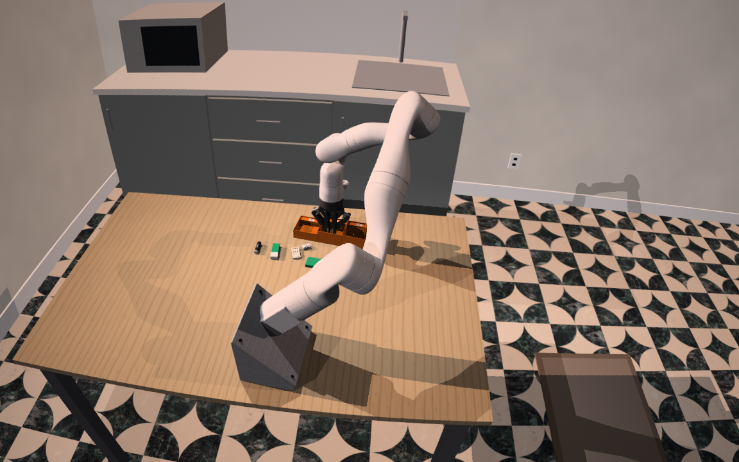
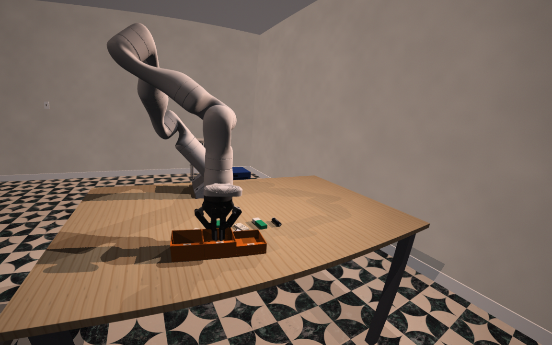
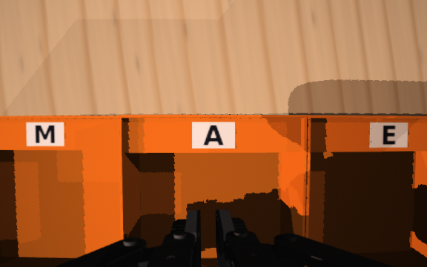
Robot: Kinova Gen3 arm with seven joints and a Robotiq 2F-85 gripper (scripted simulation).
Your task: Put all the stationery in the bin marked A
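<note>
The orange three-compartment bin is 20 mm ahead of my hand and 10 mm below it. Round my hand: white pencil sharpener: 70 mm to the left, 60 mm behind, 30 mm below; green-and-white eraser: 160 mm to the left, 110 mm behind, 30 mm below; green block: 130 mm behind, 30 mm below, 20 mm to the left.
</note>
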